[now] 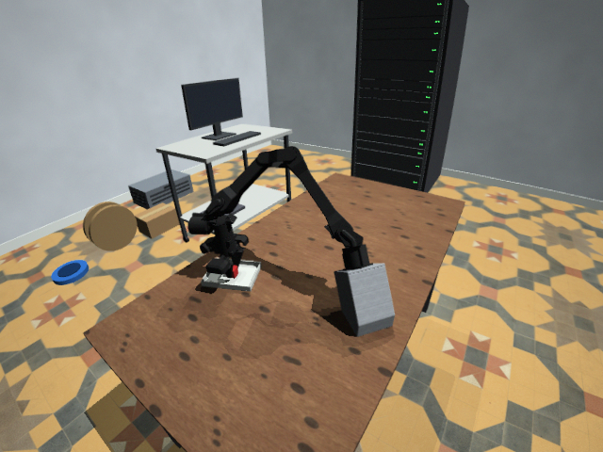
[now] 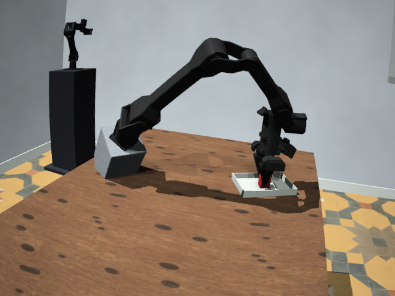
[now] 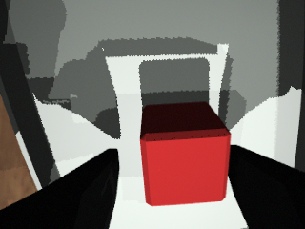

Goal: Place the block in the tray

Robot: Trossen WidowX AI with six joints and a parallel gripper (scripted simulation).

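The red block is 3 cm below my hand. Round my hand: white tray (1 cm ahead, 4 cm below).
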